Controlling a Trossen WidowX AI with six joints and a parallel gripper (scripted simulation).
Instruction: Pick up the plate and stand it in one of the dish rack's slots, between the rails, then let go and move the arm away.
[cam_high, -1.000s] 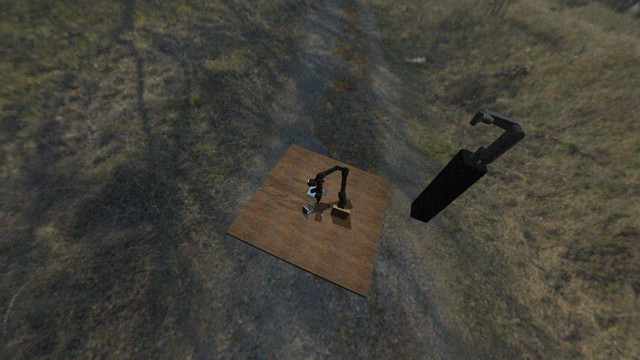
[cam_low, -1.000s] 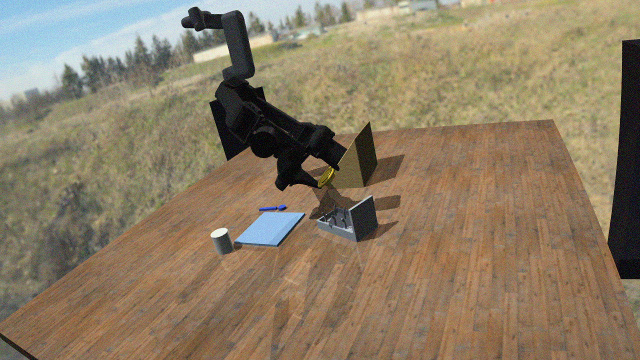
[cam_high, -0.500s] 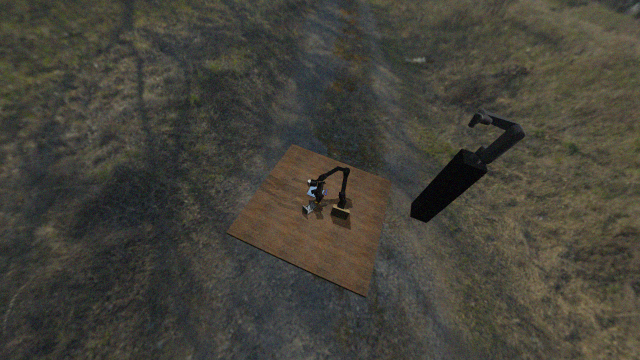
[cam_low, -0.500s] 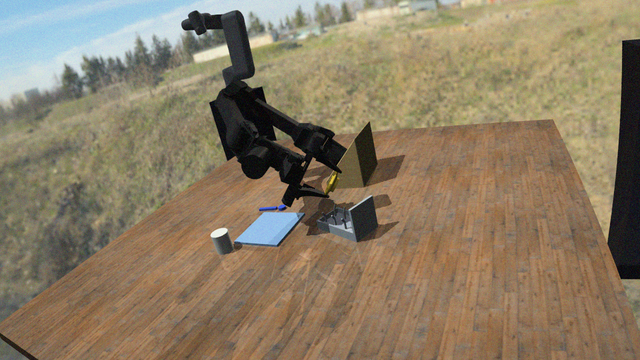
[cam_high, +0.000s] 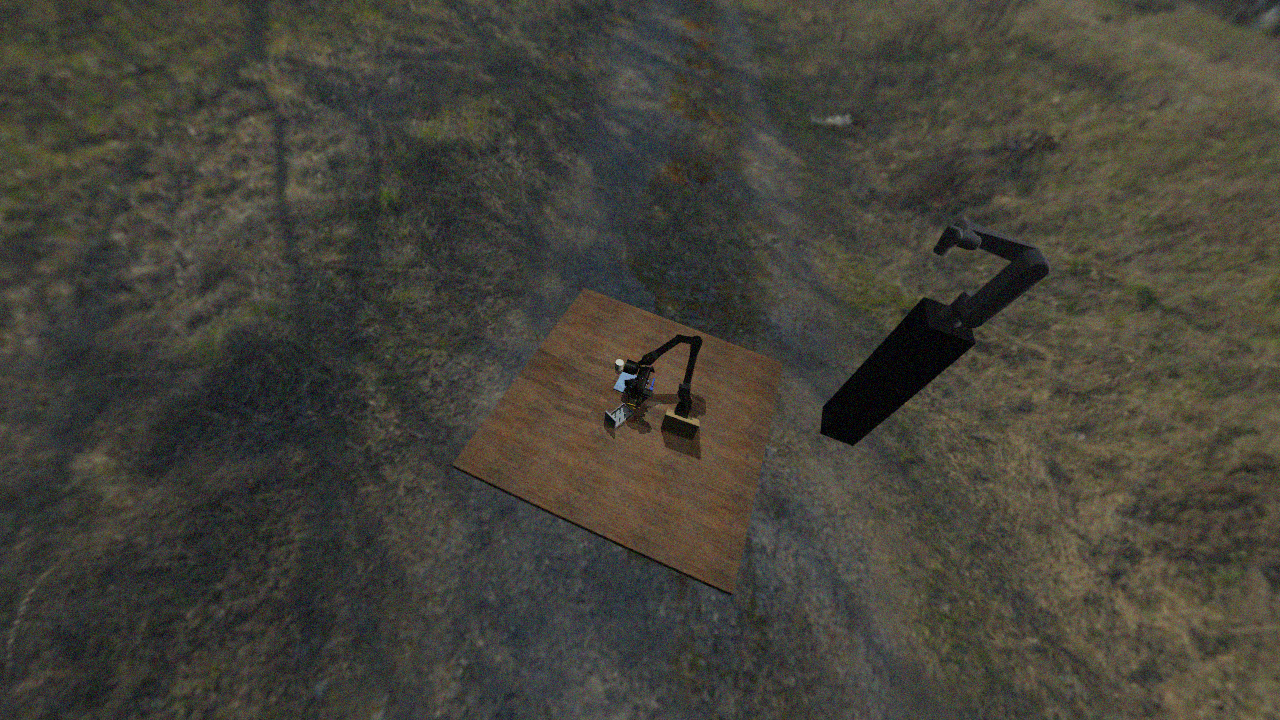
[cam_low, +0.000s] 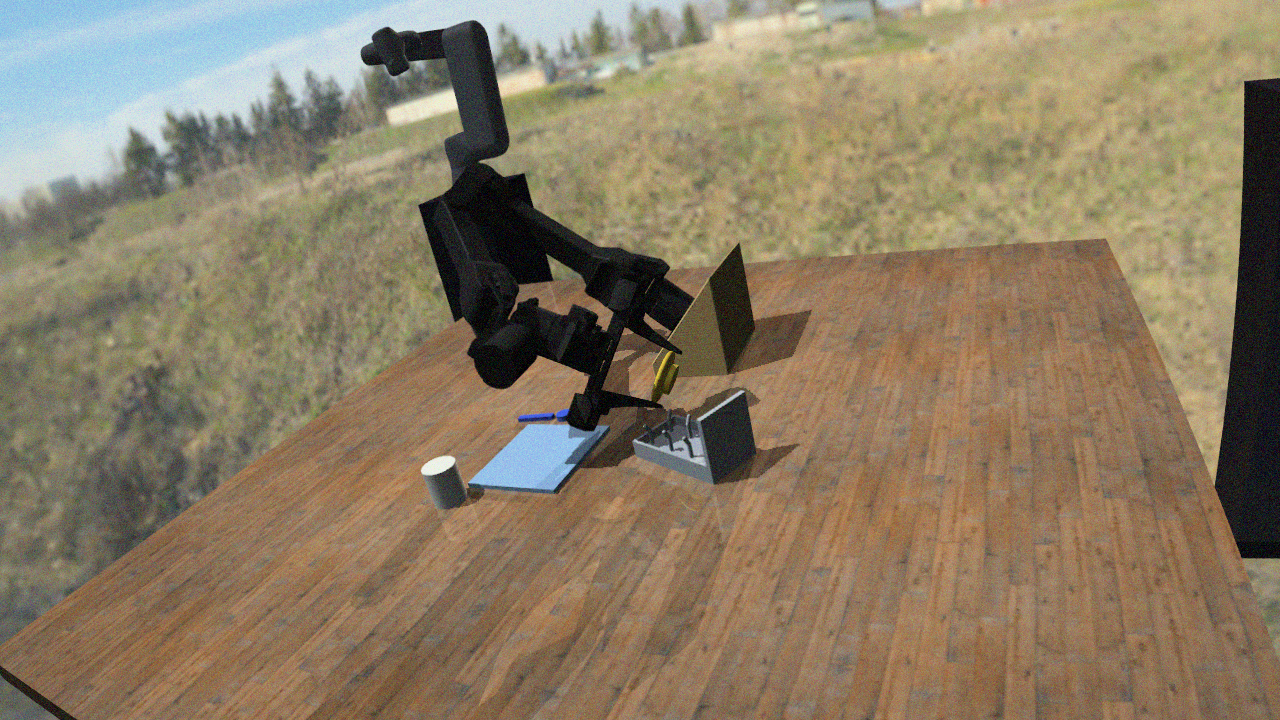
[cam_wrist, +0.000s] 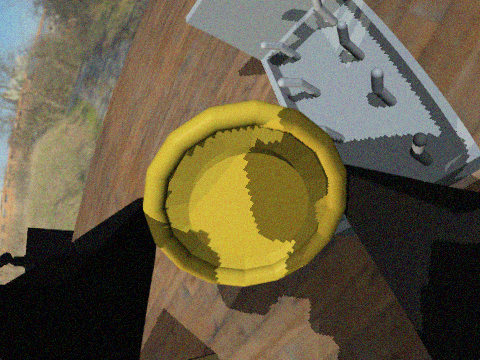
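My gripper tip is 50 mm short of the grey dish rack, 30 mm to the right of it and 50 mm above it. The rest, counted from my gripper tip: light blue mat: 70 mm ahead, 170 mm to the right, 70 mm below; then blue spoon: 40 mm behind, 220 mm to the right, 70 mm below; then yellow plate: 10 mm to the right.
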